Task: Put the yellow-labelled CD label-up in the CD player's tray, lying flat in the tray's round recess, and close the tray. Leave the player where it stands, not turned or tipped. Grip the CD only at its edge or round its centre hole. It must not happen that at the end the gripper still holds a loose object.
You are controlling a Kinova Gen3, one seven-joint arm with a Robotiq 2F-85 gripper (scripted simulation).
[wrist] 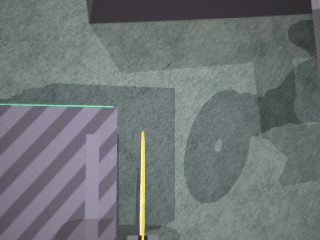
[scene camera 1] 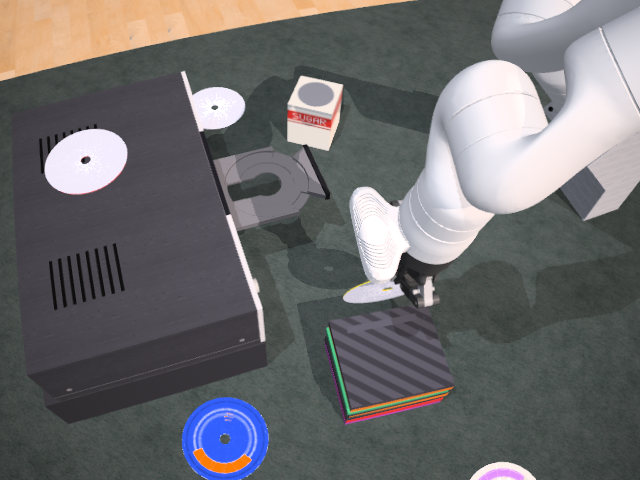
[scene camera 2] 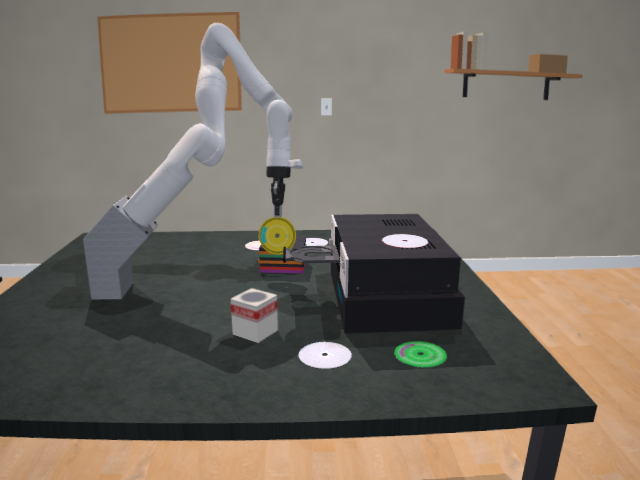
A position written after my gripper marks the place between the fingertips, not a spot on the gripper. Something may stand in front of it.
I see my gripper (scene camera 1: pixel 396 275), a sugar box (scene camera 1: pixel 314 108), a black CD player (scene camera 1: pixel 147 273) and a CD (scene camera 2: pixel 287 238).
The sugar box is seen too in scene camera 2 (scene camera 2: pixel 254 313). The black CD player also shows in scene camera 2 (scene camera 2: pixel 371 267). The CD also shows in scene camera 1 (scene camera 1: pixel 367 292). The wrist view misses the sugar box: it is out of frame.
